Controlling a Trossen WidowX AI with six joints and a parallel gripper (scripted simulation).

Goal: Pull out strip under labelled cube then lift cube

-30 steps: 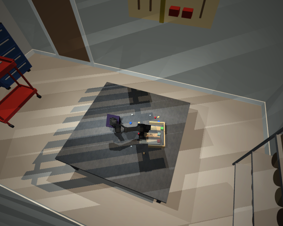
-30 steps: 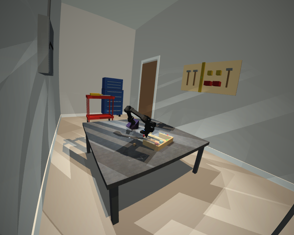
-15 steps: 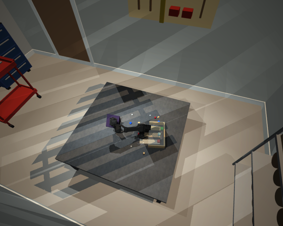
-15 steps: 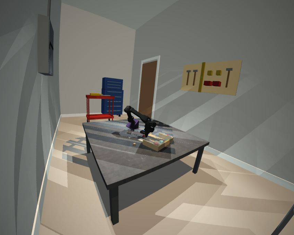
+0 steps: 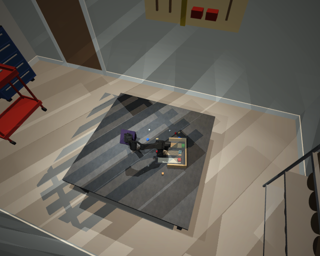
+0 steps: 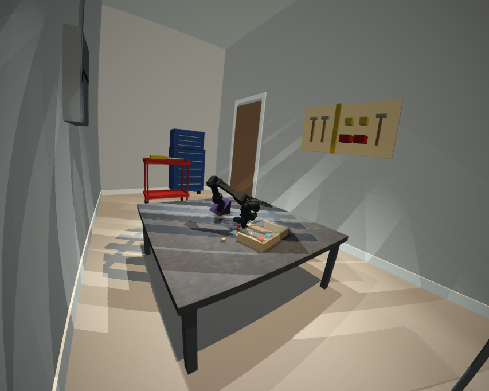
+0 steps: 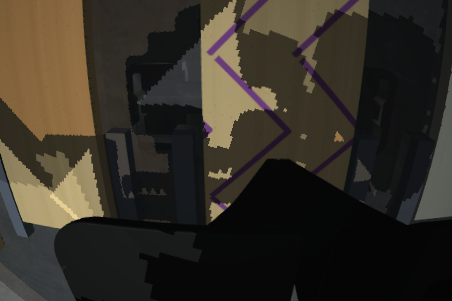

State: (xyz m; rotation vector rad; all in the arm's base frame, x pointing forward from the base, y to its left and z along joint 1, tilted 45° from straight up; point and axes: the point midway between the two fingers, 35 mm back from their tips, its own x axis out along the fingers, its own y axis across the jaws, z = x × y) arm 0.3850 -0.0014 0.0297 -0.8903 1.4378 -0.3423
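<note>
The labelled cube lies 190 mm ahead of my gripper tip, 70 mm to the left of it and 20 mm above it. Also, from my gripper tip: orange block: 220 mm to the right, 110 mm ahead.
</note>
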